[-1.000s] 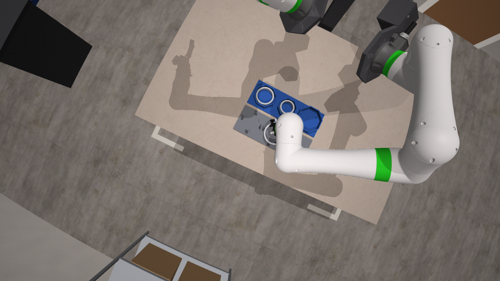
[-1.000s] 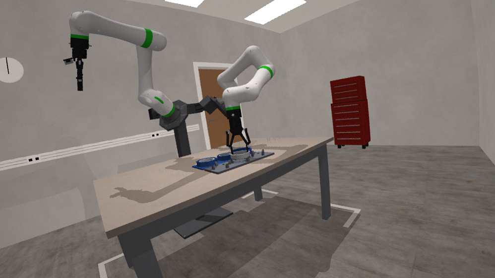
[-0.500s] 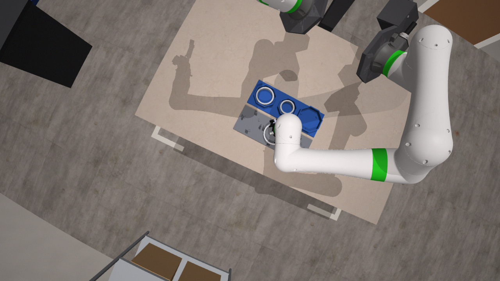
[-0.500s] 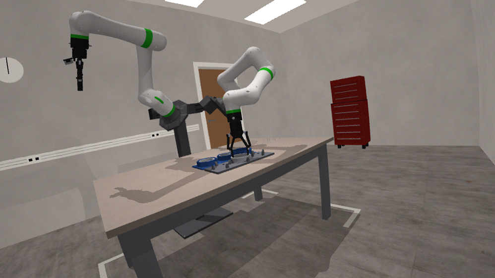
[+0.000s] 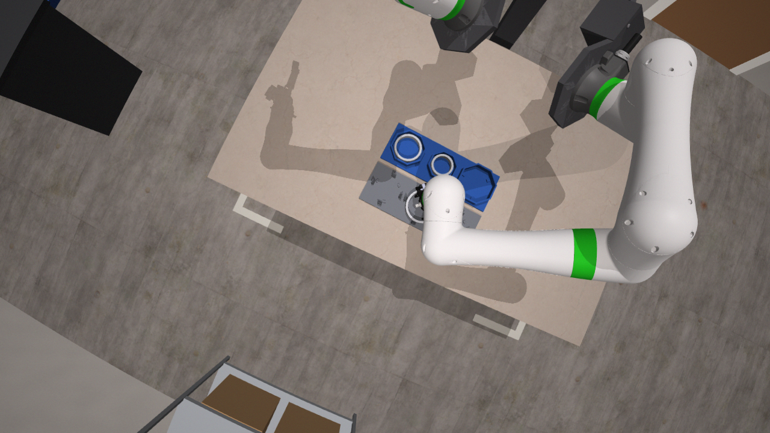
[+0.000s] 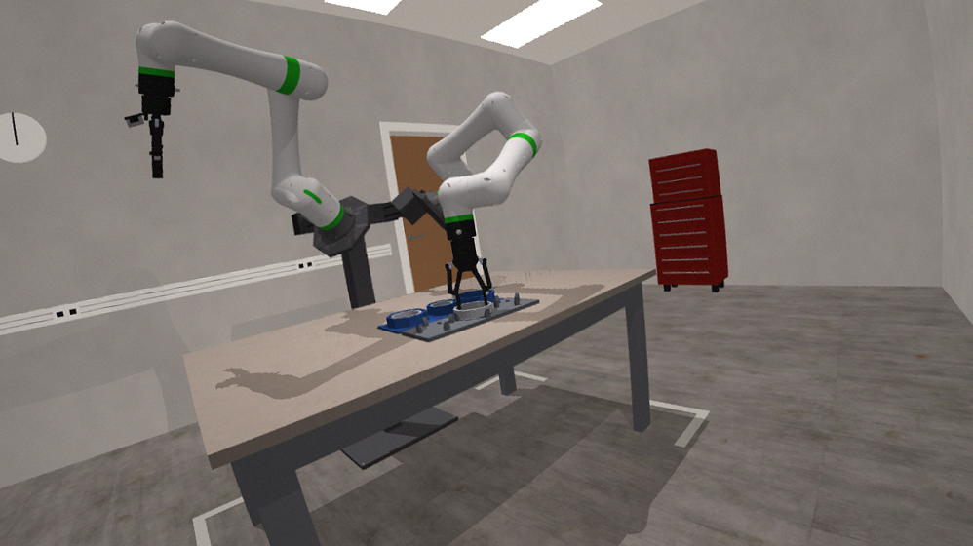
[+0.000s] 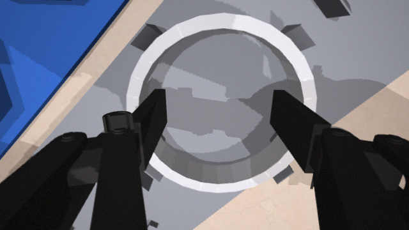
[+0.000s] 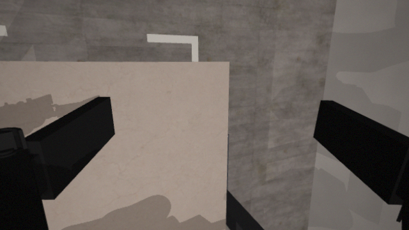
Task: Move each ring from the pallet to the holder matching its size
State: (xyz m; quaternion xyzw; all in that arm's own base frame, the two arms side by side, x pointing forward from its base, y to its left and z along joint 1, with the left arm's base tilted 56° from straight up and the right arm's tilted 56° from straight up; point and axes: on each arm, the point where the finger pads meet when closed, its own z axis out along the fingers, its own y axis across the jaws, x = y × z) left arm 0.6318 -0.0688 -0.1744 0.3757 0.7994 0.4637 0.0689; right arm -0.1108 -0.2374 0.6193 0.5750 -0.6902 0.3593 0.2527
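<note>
Right now the grey holder plate is 4 cm below my left hand. Also, from my left hand: blue pallet (18 cm behind, 3 cm below, 1 cm to the right); small ring (18 cm behind, 2 cm to the right, 2 cm below).
</note>
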